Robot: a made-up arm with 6 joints. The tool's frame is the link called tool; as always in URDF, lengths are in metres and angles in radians.
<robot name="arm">
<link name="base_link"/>
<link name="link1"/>
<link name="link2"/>
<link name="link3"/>
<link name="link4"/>
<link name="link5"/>
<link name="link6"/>
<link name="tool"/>
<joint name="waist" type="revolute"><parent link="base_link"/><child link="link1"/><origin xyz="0.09 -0.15 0.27" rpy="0 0 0"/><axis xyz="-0.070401 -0.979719 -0.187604"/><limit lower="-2.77" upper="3.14"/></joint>
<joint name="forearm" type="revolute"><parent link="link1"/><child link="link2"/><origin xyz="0.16 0.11 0.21" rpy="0 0 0"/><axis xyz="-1 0 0"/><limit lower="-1.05" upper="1.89"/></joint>
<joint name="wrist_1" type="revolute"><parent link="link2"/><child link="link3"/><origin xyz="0.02 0.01 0.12" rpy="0 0 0"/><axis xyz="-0.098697 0.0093 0.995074"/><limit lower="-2.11" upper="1.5"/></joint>
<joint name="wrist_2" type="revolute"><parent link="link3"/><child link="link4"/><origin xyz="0 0.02 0.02" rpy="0 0 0"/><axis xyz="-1 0 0"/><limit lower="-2.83" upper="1.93"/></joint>
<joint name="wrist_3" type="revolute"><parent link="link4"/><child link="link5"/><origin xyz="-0.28 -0.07 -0.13" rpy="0 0 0"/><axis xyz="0 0 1"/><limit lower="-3.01" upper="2.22"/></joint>
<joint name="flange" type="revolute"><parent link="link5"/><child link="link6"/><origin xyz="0.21 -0.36 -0.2" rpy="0 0 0"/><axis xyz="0.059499 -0.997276 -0.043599"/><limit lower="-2.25" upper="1.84"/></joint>
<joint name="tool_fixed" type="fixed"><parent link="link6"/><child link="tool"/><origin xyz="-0.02 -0.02 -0.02" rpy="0 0 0"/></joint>
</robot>
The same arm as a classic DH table. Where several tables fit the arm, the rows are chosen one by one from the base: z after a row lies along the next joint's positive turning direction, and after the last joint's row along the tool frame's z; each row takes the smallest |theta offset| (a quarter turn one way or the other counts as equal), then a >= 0, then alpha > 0; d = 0 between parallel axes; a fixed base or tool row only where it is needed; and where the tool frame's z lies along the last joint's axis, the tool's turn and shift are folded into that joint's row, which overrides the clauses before.
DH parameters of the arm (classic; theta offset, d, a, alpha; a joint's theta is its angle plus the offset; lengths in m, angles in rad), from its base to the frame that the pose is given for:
base (fixed): -0.0717 0.2973 0.1005 1.7595
waist: 1.5573 -0.0021 0.1856 -1.5003
forearm: -1.3723 -0.1815 -0.0089 -1.4719
wrist_1: 0.0000 0.1410 -0.0198 1.4719
wrist_2: -0.0093 0.2780 0.0700 -1.5708
wrist_3: -1.5112 -0.3138 -0.1882 -1.6144
flange: 0.0000 0.3910 0.0212 1.6144
tool (fixed): 3.0820 -0.0192 0.0000 0.0000
Joint limits (rad, base to tool): -2.7700..3.1400 -1.0500..1.8900 -2.1100..1.5000 -2.8300..1.9300 -3.0100..2.2200 -2.2500..1.8400

